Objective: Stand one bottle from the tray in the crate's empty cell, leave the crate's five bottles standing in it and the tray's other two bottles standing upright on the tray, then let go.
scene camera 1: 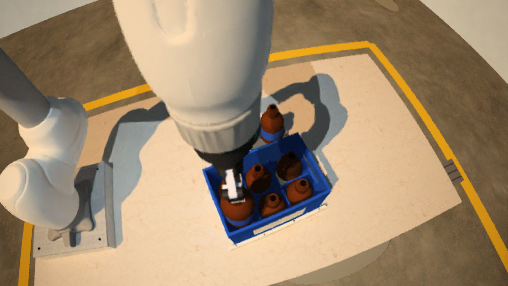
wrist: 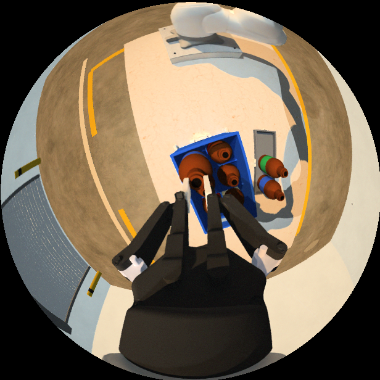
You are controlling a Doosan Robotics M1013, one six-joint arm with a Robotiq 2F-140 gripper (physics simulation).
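Places are measured from the arm's base along level axes (x ahead, y left, z up), in millimetres.
Where they show: arm's base at its link origin: [scene camera 1: 70, 210].
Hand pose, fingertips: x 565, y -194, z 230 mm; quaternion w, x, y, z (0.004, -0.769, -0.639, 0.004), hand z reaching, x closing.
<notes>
Things, the pixels of their top centre, and the offset from my fingertips. "spot": a spot on its surface instead. Level surfaces: height alone.
- brown bottle with a blue label, top centre: [scene camera 1: 234, 192] dz +5, dx -5, dy -1 mm
- blue crate at a spot on its surface: [scene camera 1: 243, 235] spot: dz -186, dx -18, dy -51 mm
- blue-labelled bottle at its top centre: [scene camera 1: 272, 107] dz -134, dx +185, dy +259 mm
- same pale table top at its surface level: dz -295 mm
My gripper [scene camera 1: 233, 192] [wrist: 196, 183] is shut on the neck of a brown bottle with a blue label [scene camera 1: 237, 210] [wrist: 194, 166]. The bottle is upright at the crate's corner cell nearest the robot base, on the side away from the tray. It stands higher than its neighbours; its base is hard to see. The blue crate [scene camera 1: 243, 235] [wrist: 245, 160] holds other brown bottles, some partly hidden by the gripper and the held bottle. The grey tray [wrist: 265, 142] bears a green-labelled bottle [wrist: 272, 166] and a blue-labelled bottle [scene camera 1: 272, 125] [wrist: 271, 188], both upright.
Crate bottles [scene camera 1: 258, 179] [scene camera 1: 289, 167] [scene camera 1: 300, 190] [scene camera 1: 272, 204] stand close beside the held one, with dividers between cells. The arm hides the green-labelled bottle and most of the tray in the scene view. The robot base [scene camera 1: 102, 227] [wrist: 205, 52] is on the same pale table top [scene camera 1: 170, 215] [wrist: 200, 95].
</notes>
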